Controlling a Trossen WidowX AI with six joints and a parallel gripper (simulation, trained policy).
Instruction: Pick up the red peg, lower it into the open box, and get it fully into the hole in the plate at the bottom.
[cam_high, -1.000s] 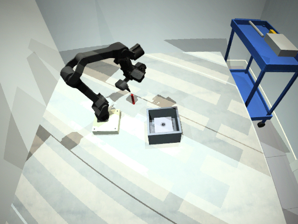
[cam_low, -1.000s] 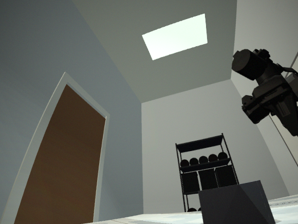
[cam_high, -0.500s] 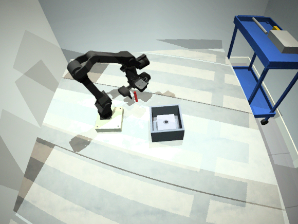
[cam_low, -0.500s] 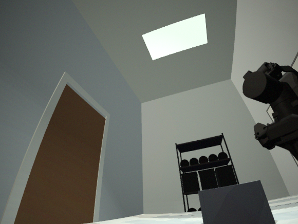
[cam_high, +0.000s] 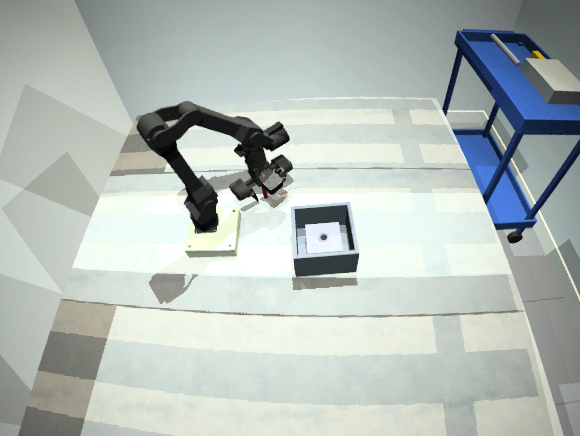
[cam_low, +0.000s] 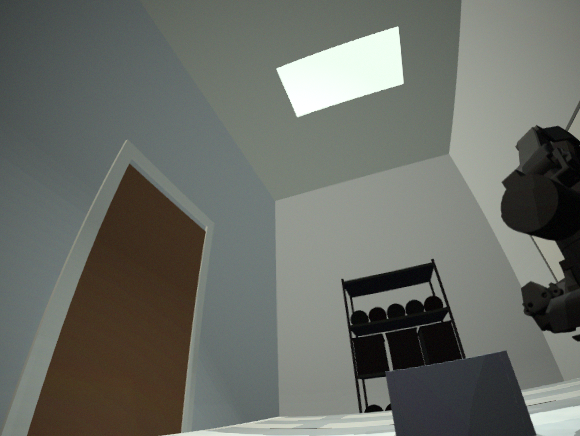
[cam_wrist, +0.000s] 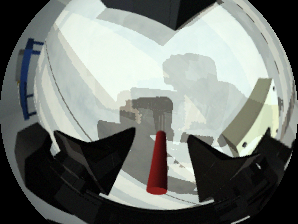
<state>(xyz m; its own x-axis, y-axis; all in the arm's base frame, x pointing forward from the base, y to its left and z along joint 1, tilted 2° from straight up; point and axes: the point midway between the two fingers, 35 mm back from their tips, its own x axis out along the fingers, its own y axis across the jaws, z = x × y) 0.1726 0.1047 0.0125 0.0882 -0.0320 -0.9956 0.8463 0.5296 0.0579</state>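
The pale plate is 15 cm ahead of my gripper tip, 20 cm to the right of it and 3 cm above it. From my gripper tip the other things lie so: dark box: 15 cm ahead, 20 cm to the right, 1 cm above; then red peg: 1 cm behind, 1 cm to the left, 2 cm above.
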